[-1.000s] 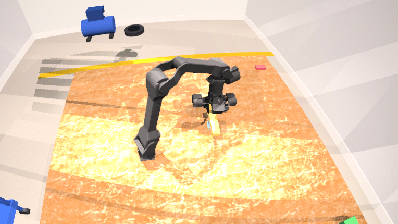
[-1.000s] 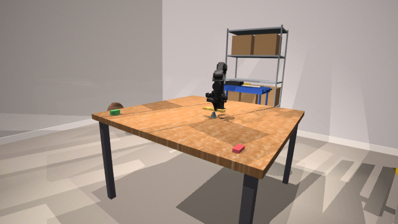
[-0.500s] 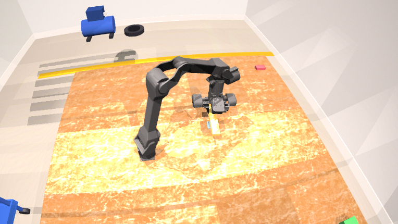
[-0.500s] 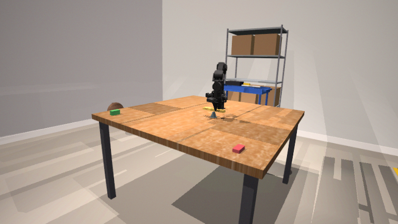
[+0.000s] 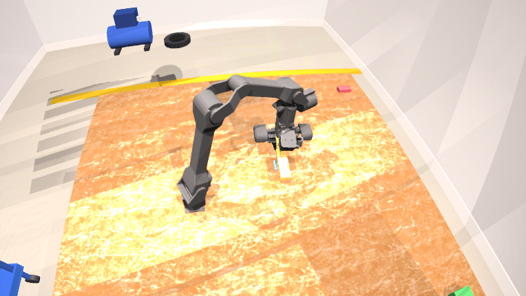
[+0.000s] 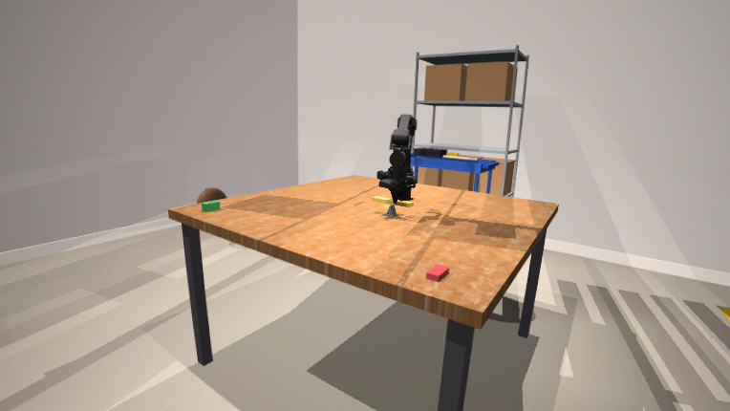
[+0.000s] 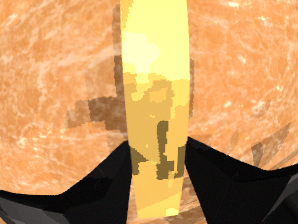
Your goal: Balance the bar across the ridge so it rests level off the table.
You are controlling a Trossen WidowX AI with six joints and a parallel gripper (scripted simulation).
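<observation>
Right now my gripper tip is 3 cm to the left of the bar. From my gripper tip the other things lie so: green block: 63 cm to the right, 43 cm ahead, 4 cm below; pink block: 43 cm ahead, 37 cm to the left, 5 cm below.
</observation>
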